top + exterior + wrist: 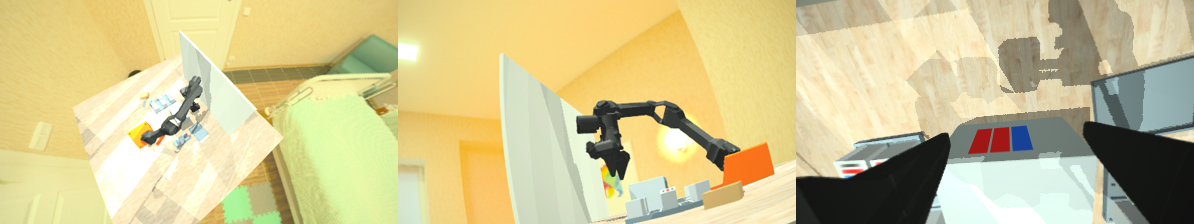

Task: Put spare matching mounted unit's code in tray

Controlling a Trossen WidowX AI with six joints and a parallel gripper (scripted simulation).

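Right now my gripper tip is 90 mm past the grey mounted unit, 80 mm above it and 30 mm to the right of it. The rest, counted from my gripper tip: striped spare: 160 mm behind, 150 mm to the right, 90 mm below; then tan block: 380 mm to the left, 220 mm behind, 120 mm below.
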